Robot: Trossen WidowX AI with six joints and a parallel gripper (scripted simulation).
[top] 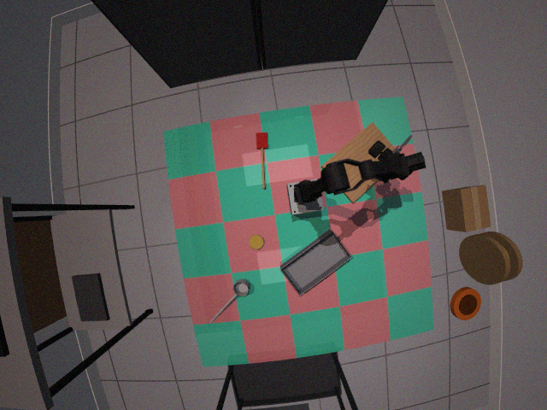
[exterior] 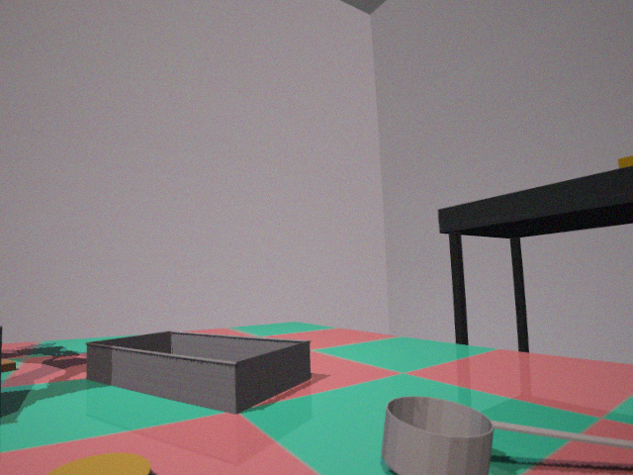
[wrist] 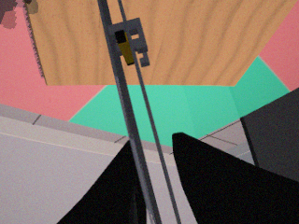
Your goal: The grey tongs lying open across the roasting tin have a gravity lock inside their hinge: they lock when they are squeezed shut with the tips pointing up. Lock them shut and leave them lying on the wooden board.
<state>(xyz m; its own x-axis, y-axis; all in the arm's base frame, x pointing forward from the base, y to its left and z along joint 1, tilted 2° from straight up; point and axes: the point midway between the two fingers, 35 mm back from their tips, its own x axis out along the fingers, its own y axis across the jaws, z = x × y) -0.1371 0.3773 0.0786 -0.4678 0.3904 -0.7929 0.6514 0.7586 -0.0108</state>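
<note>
My gripper tip is 30 mm short of the yellow lock piece, 20 mm to the left of it and 20 mm above it. The rest, counted from my gripper tip: wooden board 140 mm below, 60 mm to the right; yellow disc 610 mm to the right, 370 mm ahead, 140 mm below; grey roasting tin 480 mm ahead, 330 mm to the right, 120 mm below.
</note>
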